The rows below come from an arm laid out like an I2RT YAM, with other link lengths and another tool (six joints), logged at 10 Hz.
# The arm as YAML. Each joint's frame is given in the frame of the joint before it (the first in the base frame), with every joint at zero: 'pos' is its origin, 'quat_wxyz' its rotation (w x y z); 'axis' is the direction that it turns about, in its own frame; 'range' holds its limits. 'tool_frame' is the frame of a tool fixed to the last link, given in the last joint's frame.
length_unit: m
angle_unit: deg
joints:
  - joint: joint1
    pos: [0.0, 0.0, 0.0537]
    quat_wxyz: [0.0, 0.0, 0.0, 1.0]
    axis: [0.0, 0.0, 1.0]
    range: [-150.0, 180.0]
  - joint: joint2
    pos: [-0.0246, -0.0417, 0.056]
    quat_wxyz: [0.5, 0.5, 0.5, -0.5]
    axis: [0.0, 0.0, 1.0]
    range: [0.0, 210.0]
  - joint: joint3
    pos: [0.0, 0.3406, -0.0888]
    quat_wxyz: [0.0, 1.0, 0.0, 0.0]
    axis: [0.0, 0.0, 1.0]
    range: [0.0, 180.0]
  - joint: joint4
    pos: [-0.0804, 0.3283, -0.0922]
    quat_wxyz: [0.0, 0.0, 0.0, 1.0]
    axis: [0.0, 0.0, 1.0]
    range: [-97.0, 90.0]
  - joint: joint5
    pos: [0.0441, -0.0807, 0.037]
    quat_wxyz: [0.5, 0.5, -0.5, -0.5]
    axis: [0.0, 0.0, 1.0]
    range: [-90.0, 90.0]
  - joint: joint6
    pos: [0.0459, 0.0, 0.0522]
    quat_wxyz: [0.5, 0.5, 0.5, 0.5]
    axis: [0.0, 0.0, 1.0]
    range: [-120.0, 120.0]
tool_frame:
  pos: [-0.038, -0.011, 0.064]
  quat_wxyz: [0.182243, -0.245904, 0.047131, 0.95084]
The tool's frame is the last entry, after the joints.
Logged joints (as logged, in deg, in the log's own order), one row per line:
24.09, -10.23, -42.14, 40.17, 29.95, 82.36
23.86, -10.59, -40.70, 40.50, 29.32, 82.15
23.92, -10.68, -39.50, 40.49, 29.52, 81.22
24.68, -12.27, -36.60, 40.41, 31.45, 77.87
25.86, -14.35, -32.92, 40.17, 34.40, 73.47
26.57, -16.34, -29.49, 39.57, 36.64, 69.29
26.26, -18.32, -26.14, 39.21, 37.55, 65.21
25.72, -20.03, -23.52, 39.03, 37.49, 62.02
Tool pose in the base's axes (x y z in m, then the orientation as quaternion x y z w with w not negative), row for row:
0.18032, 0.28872, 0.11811, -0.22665, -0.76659, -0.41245, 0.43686
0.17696, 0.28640, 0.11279, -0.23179, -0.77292, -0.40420, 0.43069
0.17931, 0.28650, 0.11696, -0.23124, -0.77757, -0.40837, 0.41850
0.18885, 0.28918, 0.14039, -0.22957, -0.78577, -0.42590, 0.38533
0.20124, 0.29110, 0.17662, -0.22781, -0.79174, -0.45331, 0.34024
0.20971, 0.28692, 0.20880, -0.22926, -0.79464, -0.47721, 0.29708
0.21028, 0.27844, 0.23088, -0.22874, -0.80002, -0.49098, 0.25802
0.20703, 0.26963, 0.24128, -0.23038, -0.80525, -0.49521, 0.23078
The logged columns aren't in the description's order. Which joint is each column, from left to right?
Columns, left to right: joint6, joint4, joint5, joint1, joint3, joint2.
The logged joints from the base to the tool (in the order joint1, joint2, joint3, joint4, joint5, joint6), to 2 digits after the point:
40.17, 82.36, 29.95, -10.23, -42.14, 24.09
40.50, 82.15, 29.32, -10.59, -40.70, 23.86
40.49, 81.22, 29.52, -10.68, -39.50, 23.92
40.41, 77.87, 31.45, -12.27, -36.60, 24.68
40.17, 73.47, 34.40, -14.35, -32.92, 25.86
39.57, 69.29, 36.64, -16.34, -29.49, 26.57
39.21, 65.21, 37.55, -18.32, -26.14, 26.26
39.03, 62.02, 37.49, -20.03, -23.52, 25.72

